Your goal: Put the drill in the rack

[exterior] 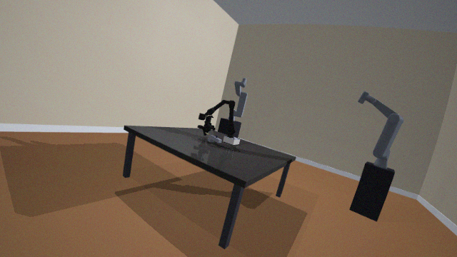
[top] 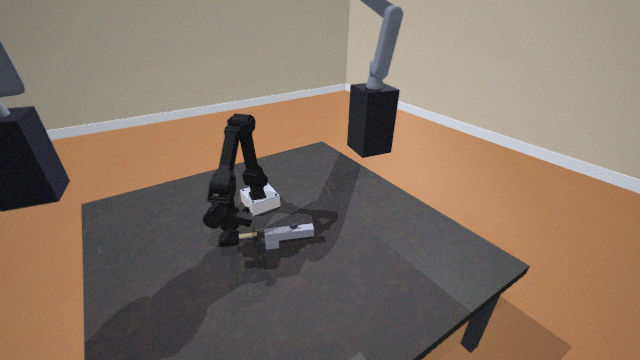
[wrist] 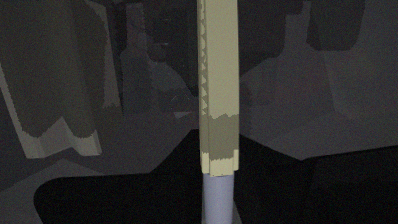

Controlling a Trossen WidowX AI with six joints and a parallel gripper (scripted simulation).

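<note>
Right now my gripper tip is 6 cm past the rack, 5 cm to the right of it and 1 cm above it. Also, from my gripper tip: small key (5 cm ahead, 22 cm to the left, 3 cm above); then drill (1 cm ahead, 4 cm to the left, 3 cm above); then grey housing block (4 cm ahead, 20 cm to the left, 1 cm above).
</note>
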